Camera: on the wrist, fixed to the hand. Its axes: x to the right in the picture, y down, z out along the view.
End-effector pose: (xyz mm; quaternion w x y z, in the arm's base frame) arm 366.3 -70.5 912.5 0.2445 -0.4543 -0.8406 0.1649
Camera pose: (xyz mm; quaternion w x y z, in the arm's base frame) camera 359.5 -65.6 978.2 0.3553 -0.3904 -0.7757 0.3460
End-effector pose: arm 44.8 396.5 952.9 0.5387 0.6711 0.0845 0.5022
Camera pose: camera 32.7 459.0 934.8 0.3684 0.7685 0.2047 0.4813
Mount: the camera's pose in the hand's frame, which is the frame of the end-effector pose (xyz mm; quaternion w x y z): 24.5 -34.8 -50.7 0.9733 0.2289 0.0162 0.0018
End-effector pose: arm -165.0 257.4 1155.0 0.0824 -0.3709 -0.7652 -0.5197
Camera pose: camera -218.3 219.4 1164.6 0.1784 -0.3351 -0.8617 -0.3365
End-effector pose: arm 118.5 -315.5 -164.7 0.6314 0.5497 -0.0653 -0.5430
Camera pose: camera 141.4 -295.7 -223.6 0.4908 0.6883 -0.1786 -0.5035
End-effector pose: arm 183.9 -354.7 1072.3 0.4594 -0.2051 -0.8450 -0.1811
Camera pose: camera 189.5 -404.9 1115.0 0.5081 -0.0931 -0.8561 0.0147
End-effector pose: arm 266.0 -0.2 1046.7 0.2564 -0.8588 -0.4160 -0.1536
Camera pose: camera 250.7 4.7 1110.9 0.4532 -0.7755 -0.4344 -0.0677
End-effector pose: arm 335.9 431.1 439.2 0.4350 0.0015 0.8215 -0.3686
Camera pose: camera 273.2 428.7 460.4 0.4104 0.1085 0.7223 -0.5460
